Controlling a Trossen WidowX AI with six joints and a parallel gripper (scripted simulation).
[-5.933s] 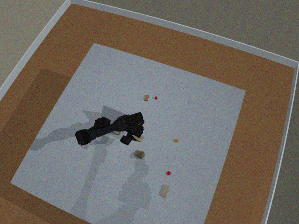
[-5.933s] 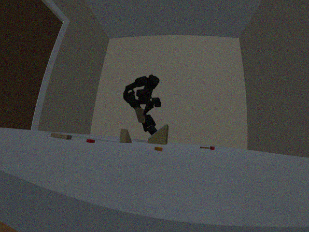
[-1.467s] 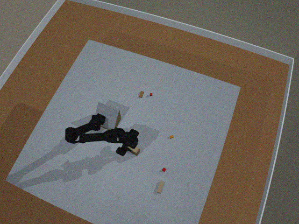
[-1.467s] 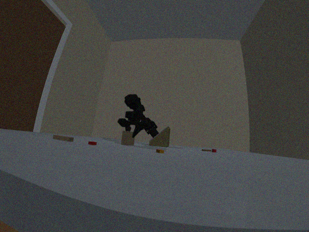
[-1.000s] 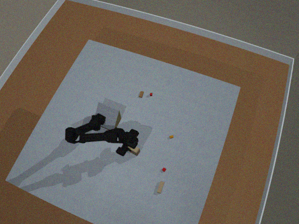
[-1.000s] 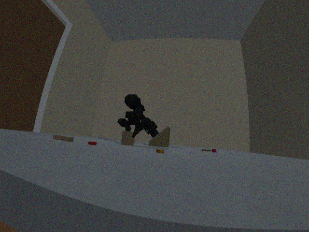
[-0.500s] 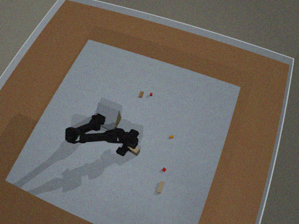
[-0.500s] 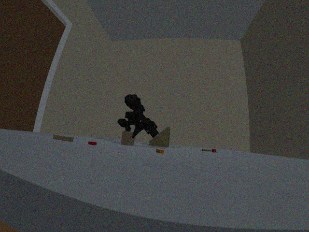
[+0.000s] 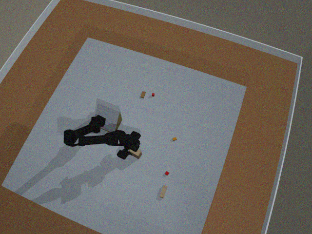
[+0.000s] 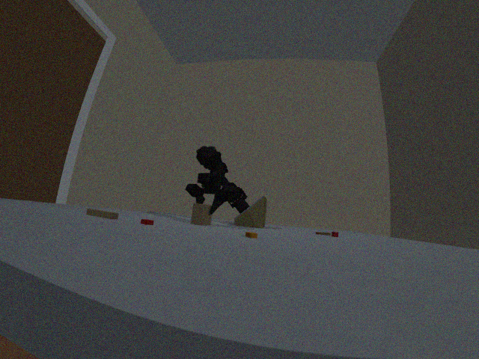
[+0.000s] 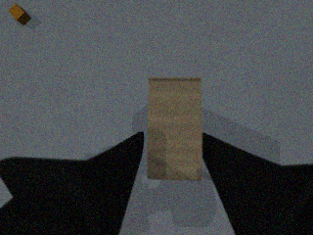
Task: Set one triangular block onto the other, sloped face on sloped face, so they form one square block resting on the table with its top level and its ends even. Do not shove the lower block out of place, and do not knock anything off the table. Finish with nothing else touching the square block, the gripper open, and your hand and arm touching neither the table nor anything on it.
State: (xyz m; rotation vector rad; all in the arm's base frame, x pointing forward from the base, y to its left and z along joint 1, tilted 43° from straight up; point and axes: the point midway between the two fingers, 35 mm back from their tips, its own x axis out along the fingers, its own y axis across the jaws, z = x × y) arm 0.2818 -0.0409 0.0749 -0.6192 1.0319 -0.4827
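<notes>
My gripper tip is 1 cm below the triangular block and 1 cm past it. The rest, counted from my gripper tip: orange cube (21 cm to the left, 19 cm ahead, 3 cm below).
</notes>
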